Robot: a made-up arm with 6 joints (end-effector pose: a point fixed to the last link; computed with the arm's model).
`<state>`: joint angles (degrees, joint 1 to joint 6).
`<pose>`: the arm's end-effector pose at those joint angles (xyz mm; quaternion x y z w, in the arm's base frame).
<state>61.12 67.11 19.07 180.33 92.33 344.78</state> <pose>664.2 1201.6 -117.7 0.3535 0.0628 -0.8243 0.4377</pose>
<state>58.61 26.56 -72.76 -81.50 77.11 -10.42</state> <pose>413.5 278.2 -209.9 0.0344 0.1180 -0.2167 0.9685</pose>
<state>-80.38 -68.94 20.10 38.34 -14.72 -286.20</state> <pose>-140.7 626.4 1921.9 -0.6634 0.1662 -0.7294 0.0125</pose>
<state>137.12 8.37 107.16 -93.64 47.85 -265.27</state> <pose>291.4 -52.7 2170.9 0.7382 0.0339 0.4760 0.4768</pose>
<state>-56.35 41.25 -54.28 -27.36 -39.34 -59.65</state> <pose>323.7 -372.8 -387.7 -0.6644 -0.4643 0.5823 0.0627</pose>
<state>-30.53 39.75 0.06 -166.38 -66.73 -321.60</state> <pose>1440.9 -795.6 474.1 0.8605 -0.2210 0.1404 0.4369</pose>
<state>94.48 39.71 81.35 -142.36 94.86 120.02</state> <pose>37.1 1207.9 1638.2 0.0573 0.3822 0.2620 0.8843</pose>
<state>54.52 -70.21 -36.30 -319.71 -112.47 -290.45</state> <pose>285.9 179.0 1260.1 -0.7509 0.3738 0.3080 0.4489</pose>
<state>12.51 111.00 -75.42 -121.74 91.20 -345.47</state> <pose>-392.6 -275.0 194.9 -0.7362 0.3513 -0.4956 0.2982</pose>
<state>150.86 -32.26 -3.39 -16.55 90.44 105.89</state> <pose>-406.8 297.2 1839.6 0.3595 -0.4287 0.2045 0.8032</pose>
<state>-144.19 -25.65 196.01 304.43 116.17 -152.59</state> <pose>434.9 510.7 26.4 0.0659 0.8374 0.5344 0.0934</pose>
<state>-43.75 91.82 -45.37 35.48 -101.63 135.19</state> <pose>-103.5 -70.8 -356.7 -0.3844 -0.0937 -0.9111 0.1153</pose>
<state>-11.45 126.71 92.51 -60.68 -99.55 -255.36</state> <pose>1512.5 -117.0 -386.7 0.0185 0.2688 0.7367 0.6203</pose>
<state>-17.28 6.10 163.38 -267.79 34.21 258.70</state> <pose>-1013.1 442.1 1259.2 -0.4077 -0.8760 0.0970 0.2389</pose>
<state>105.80 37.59 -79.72 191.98 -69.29 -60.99</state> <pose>-127.7 297.5 -344.9 0.5626 0.5522 -0.6141 0.0391</pose>
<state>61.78 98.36 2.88 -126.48 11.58 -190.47</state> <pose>396.9 666.0 -965.0 -0.6258 0.4908 0.4880 0.3595</pose>
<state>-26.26 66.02 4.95 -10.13 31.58 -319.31</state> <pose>1386.1 -706.0 -265.5 -0.2114 0.3162 -0.1825 0.9067</pose>
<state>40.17 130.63 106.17 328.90 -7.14 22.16</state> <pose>1371.3 1175.7 -280.9 -0.0141 0.2772 0.3400 0.8985</pose>
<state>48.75 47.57 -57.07 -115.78 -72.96 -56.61</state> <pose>234.9 549.6 -371.9 -0.5104 -0.6246 0.5704 0.1550</pose>
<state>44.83 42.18 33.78 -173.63 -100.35 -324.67</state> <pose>1103.5 1130.2 1164.4 -0.6688 -0.0868 -0.7371 0.0429</pose>
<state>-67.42 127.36 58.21 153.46 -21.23 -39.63</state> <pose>472.4 -1226.8 -1009.4 -0.4911 0.6729 0.0116 0.5531</pose>
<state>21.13 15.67 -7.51 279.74 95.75 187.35</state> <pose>1321.0 283.6 837.2 -0.7322 0.4565 -0.3562 0.3587</pose>
